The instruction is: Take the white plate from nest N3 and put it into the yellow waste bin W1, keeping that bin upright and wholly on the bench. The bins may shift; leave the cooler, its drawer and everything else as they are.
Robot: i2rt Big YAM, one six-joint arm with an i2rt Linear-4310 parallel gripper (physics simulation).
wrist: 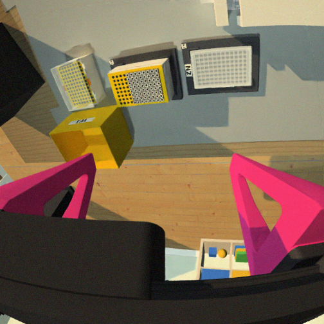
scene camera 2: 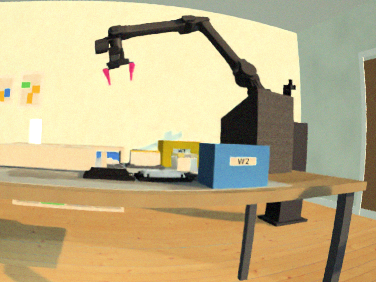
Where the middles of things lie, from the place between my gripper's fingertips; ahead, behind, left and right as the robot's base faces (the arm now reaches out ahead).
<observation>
Now: hand 32 cm above the yellow-topped tip box [wrist: 150, 81], 13 cm past it and 4 cm to the left of it. Also, from my hand: yellow waste bin W1 [wrist: 102, 131]: 31 cm behind, 30 cm below, 16 cm to the right; then small pale box [wrist: 77, 79]: 33 cm below, 30 cm behind, 1 cm to the right; then black nest N2 [wrist: 230, 41]: 36 cm below, 5 cm ahead, 3 cm to the right.
</observation>
